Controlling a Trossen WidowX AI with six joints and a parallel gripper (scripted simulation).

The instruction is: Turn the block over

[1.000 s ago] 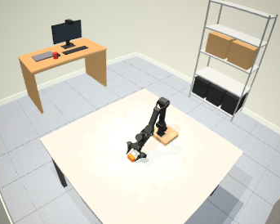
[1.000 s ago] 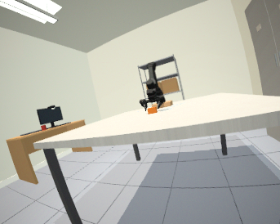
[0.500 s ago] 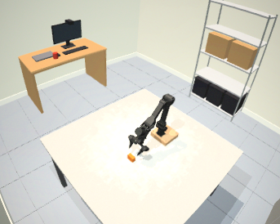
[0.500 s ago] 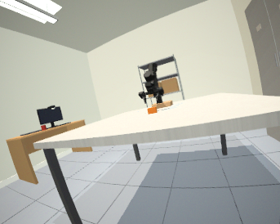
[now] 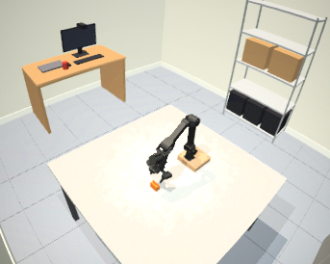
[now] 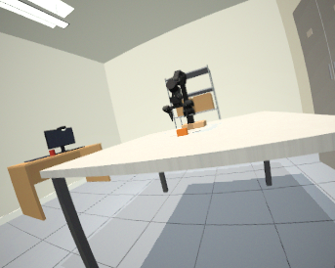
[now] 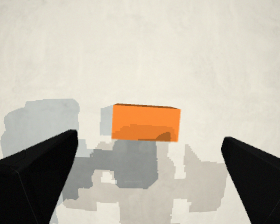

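Right now the block is 70 mm below my gripper tip and 10 mm behind it.
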